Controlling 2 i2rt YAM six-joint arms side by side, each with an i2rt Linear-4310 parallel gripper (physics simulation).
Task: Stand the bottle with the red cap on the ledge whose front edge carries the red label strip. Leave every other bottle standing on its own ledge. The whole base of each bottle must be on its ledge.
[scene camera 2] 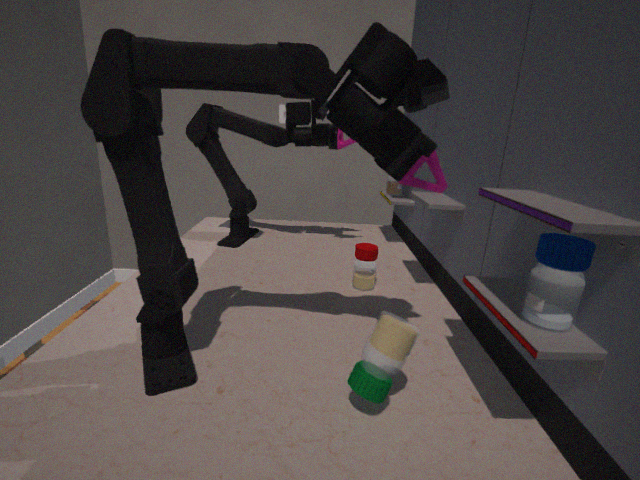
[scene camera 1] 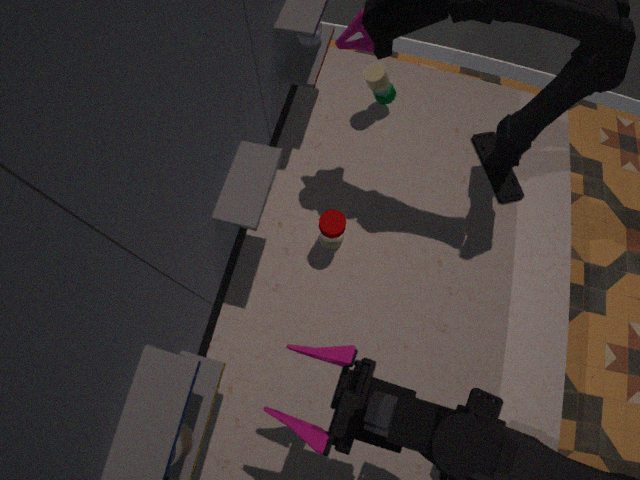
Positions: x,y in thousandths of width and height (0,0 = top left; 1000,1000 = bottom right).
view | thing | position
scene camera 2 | my right gripper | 695,395
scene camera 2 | red-capped bottle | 570,568
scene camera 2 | blue-capped bottle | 870,593
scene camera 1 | my left gripper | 430,784
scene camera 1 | red-capped bottle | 520,466
